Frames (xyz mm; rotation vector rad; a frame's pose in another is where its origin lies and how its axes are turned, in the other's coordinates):
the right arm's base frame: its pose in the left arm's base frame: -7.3 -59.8 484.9 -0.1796 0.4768 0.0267
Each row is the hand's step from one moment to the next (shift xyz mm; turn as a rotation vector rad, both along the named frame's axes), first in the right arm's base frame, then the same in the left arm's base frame.
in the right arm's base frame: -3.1 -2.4 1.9 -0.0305 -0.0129 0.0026
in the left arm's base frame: -1.7 -2.0 3.5 -0.0250 -0.0117 0.0184
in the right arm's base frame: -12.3 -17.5 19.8 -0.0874 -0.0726 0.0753
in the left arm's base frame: -0.8 -13.5 25.8 -0.0386 -0.0566 0.1179
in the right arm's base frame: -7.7 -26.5 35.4 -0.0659 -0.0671 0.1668
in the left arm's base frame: 11.0 -19.6 38.8 0.0217 -0.0352 0.1870
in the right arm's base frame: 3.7 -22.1 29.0 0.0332 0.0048 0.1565
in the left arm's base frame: 17.9 -16.6 27.3 0.1002 0.0321 0.1206
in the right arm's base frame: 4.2 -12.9 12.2 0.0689 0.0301 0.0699
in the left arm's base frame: 10.1 -10.6 10.9 0.0909 0.0409 0.0244
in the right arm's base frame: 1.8 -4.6 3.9 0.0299 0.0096 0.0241
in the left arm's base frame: 3.7 -3.9 3.3 0.0369 0.0132 0.0057
